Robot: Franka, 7 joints.
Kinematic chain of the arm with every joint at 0, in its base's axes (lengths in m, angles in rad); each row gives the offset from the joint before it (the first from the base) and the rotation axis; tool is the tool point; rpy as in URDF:
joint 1: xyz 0 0 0.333 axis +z
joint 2: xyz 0 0 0 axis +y
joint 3: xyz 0 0 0.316 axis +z
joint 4: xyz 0.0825 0 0 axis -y
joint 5: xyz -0.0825 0 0.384 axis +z
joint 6: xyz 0 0 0 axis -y
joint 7: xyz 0.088 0 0 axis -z
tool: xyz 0 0 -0.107 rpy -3.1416 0 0
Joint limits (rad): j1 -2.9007..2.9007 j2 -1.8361..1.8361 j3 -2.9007..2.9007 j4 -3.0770..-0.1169 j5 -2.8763..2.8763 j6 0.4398..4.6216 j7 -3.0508..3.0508
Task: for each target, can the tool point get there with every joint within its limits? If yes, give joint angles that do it. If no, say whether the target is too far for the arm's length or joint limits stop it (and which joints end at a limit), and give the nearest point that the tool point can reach.
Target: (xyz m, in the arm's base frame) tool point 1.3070 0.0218 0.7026
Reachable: no: too far | nearest point 0.8254 0.0138 0.5664 | short by 0.501 m
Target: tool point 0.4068 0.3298 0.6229
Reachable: yes | joints 1.9451 0.5691 -1.8845 -1.6459 1.2834 0.9789 1.7599
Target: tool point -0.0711 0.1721 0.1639
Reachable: yes | joints 1.1869 0.6179 1.0596 -2.8257 2.1377 3.9136 0.8234
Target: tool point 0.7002 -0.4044 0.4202
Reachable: yes | joints 2.0776 -1.0735 -2.2080 -1.1095 2.2951 2.0246 -1.6079
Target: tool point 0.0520 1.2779 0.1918
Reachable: no: too far | nearest point 0.0347 0.8520 0.2389 | short by 0.429 m
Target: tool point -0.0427 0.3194 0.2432
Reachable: yes | joints 2.0138 0.2073 -0.7130 -2.8526 1.8197 0.9270 -0.7900
